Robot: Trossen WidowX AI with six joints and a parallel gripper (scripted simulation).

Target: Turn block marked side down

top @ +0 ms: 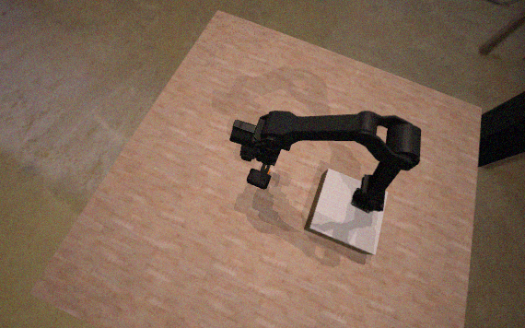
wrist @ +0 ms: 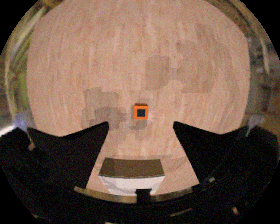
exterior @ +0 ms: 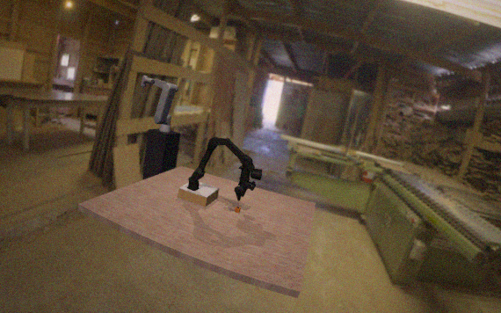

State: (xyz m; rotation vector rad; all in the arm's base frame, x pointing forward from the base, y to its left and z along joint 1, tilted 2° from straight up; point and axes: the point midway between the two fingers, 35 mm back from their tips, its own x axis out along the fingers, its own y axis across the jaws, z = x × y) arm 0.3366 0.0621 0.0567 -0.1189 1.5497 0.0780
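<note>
The orange block is 70 mm below my gripper tip.
</note>
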